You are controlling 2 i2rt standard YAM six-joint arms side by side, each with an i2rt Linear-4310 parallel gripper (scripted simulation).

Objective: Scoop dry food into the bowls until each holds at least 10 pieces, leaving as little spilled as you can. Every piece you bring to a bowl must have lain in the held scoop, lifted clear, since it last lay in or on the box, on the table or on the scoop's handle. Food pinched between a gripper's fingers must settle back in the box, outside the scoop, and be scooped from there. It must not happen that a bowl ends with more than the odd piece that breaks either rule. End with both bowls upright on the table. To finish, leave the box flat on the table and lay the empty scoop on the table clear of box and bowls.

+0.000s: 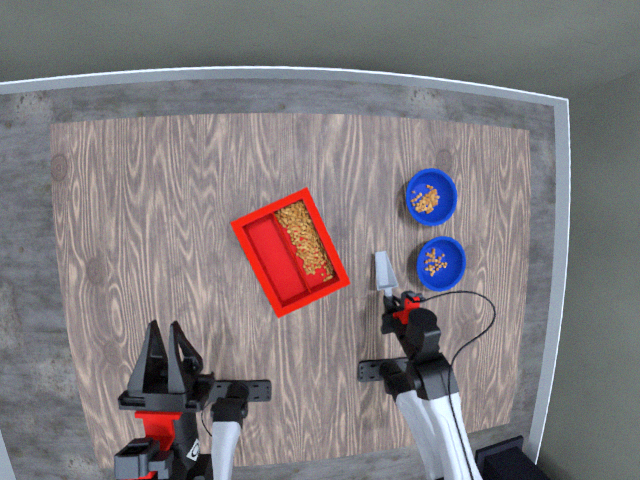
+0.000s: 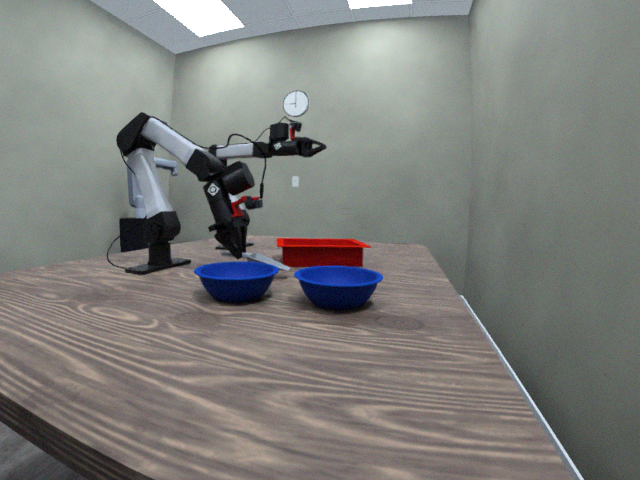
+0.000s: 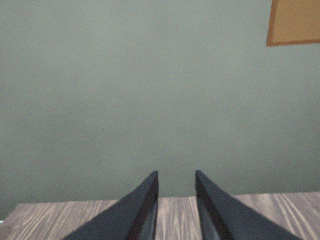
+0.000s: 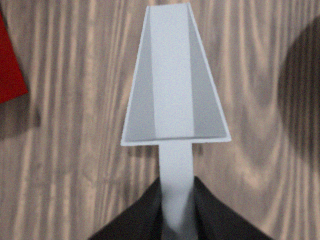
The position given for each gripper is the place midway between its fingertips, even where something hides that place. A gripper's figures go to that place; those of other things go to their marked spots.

The left gripper (image 1: 163,321) is 36 cm from the lens. A red box (image 1: 276,266): 71 cm from the lens. A blue bowl (image 1: 439,180): 80 cm from the lens. The marked spots on the red box and the blue bowl are 53 cm apart.
